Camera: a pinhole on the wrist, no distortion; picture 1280 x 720 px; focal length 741.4 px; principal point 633.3 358.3 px. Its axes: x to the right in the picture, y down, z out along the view. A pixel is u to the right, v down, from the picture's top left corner.
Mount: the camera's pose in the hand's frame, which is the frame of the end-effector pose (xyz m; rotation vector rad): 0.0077 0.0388 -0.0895 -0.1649 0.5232 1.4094
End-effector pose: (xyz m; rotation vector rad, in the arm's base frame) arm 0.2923 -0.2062 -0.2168 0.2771 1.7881 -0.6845
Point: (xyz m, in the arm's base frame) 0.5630 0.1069 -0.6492
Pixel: 1237.1 144.6
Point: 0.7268 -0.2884 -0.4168
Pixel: 543.2 474.4
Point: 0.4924 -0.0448 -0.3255
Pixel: 1007.9 565.7
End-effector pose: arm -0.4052 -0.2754 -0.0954 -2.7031 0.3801 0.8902
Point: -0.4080 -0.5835 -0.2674
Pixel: 1223.0 161.2
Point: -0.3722 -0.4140 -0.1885
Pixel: 875.2 68.1
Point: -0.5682 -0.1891 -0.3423
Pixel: 204.4 514.6
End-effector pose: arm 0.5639 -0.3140 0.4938 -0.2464 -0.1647 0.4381
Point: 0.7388 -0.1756 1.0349
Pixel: 128.3 132.9
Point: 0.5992 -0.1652 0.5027
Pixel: 728.7 122.5
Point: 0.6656 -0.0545 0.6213
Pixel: 656.2 33.9
